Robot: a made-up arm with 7 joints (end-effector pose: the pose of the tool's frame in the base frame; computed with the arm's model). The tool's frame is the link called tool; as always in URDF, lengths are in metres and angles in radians.
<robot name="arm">
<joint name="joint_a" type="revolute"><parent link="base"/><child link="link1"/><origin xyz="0 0 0" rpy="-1.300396 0.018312 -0.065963"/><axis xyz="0 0 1"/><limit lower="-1.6" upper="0.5"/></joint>
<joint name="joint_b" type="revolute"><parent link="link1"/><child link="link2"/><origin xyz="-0.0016 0.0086 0.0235" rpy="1.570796 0 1.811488"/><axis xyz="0 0 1"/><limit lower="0" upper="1.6"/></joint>
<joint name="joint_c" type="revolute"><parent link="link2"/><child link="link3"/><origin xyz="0.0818 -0.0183 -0.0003" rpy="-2.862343 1.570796 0"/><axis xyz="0 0 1"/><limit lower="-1.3" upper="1.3"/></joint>
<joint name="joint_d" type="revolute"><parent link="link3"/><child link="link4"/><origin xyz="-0.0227 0 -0.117" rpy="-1.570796 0 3.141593"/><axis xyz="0 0 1"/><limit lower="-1.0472" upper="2.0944"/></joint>
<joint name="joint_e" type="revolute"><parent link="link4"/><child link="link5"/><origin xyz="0.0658 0.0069 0.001" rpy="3.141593 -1.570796 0"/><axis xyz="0 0 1"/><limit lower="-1.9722" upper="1.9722"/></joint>
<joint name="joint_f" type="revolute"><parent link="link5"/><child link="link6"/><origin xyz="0 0.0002 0.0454" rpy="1.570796 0 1.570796"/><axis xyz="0 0 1"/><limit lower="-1.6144" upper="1.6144"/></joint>
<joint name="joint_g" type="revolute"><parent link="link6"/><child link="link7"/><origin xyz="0.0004 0.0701 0" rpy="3.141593 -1.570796 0"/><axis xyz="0 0 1"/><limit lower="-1.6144" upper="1.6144"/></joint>
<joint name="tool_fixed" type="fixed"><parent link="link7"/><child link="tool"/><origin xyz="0 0 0" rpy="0 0 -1.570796"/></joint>
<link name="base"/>
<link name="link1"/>
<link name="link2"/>
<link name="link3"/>
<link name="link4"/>
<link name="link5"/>
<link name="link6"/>
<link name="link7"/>
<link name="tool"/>
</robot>
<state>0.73 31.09 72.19 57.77 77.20 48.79 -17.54</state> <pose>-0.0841 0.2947 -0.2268 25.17 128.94 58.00</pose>
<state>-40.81 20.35 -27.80 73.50 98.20 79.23 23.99</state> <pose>0.2294 0.1339 -0.2221 165.11 24.09 48.87</pose>
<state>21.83 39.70 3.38 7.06 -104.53 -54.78 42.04</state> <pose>0.0317 0.2469 -0.2010 -46.36 -7.28 96.37</pose>
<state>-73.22 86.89 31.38 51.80 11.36 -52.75 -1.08</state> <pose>0.1190 0.2775 0.1841 70.73 -71.90 47.39</pose>
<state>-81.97 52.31 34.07 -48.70 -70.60 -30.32 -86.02</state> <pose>0.0438 0.1205 0.1203 -97.47 126.00 69.53</pose>
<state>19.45 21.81 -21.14 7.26 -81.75 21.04 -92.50</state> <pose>0.0069 0.0424 -0.3048 -100.72 1.35 -66.62</pose>
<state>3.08 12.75 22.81 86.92 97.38 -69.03 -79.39</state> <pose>-0.0653 0.0525 -0.3374 -15.95 52.14 -149.26</pose>
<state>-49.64 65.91 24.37 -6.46 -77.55 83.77 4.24</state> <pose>0.2232 0.1701 0.0252 -0.58 25.72 -16.01</pose>
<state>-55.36 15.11 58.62 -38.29 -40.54 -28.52 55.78</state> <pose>0.1130 0.1591 0.0135 -79.10 -102.86 58.33</pose>
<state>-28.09 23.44 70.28 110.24 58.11 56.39 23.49</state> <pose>0.0191 0.1180 -0.3265 21.94 138.99 16.48</pose>
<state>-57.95 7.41 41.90 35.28 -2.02 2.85 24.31</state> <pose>0.3273 0.1081 -0.1315 -21.33 -0.42 45.54</pose>
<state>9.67 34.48 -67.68 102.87 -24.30 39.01 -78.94</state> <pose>-0.1515 0.2656 -0.2204 -36.71 167.66 9.49</pose>
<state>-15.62 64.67 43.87 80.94 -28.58 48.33 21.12</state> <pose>0.0416 0.3448 -0.1747 -22.24 74.79 89.75</pose>
